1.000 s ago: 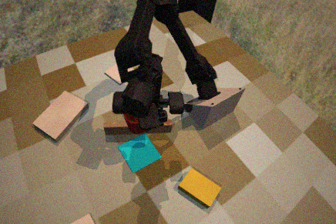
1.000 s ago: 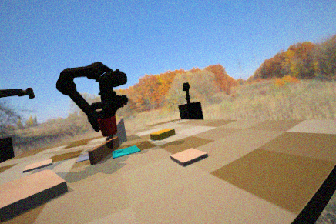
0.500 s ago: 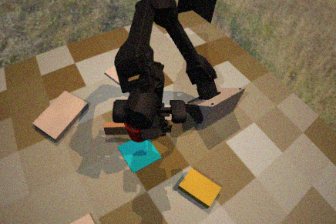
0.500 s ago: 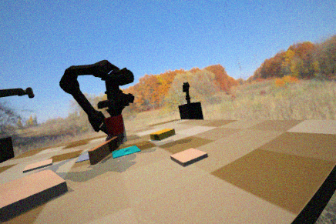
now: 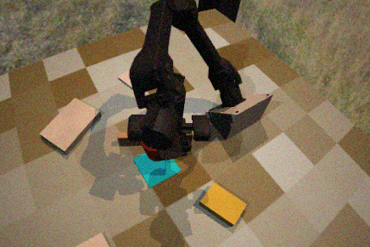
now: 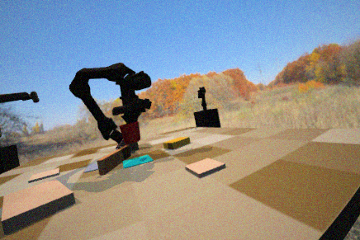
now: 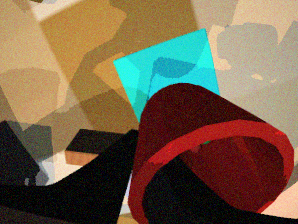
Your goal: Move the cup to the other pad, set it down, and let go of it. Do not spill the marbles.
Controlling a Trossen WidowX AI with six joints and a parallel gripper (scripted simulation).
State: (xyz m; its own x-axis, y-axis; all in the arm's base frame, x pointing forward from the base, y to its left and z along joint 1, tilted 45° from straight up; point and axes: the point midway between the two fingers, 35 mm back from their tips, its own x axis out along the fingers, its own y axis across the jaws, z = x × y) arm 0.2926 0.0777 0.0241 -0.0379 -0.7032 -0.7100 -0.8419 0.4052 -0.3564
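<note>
The green marble is 40 mm ahead of my gripper tip, 30 mm to the right of it and 20 mm below it. From my gripper tip the other things lie so: wooden bar 100 mm below, 80 mm to the right, 10 mm behind; then teal pad 120 mm below, 30 mm ahead, 10 mm to the right; then red cup 30 mm ahead, 20 mm to the right.
</note>
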